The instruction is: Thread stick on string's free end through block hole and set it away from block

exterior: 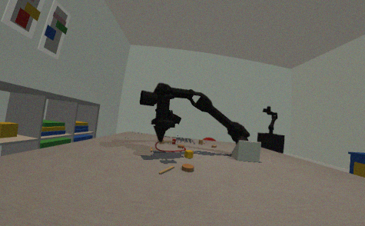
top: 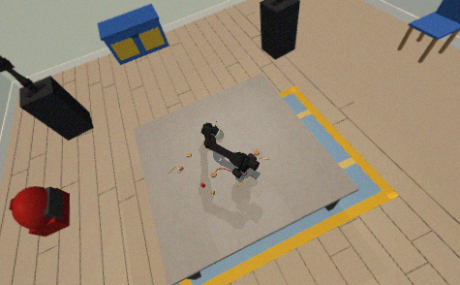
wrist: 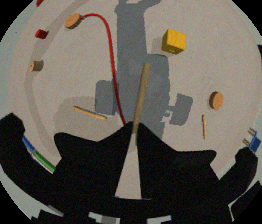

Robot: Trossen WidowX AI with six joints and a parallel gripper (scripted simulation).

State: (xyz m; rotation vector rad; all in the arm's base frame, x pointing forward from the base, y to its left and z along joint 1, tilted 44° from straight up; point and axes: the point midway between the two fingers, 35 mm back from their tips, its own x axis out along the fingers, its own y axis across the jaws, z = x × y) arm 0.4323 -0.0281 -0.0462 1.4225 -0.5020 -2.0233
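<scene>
Right now my gripper tip is 14 cm past the yellow wooden block, 1 cm to the right of it and 4 cm above it. Also, from my gripper tip: small red piece (9 cm behind, 31 cm to the right, 4 cm below).
</scene>
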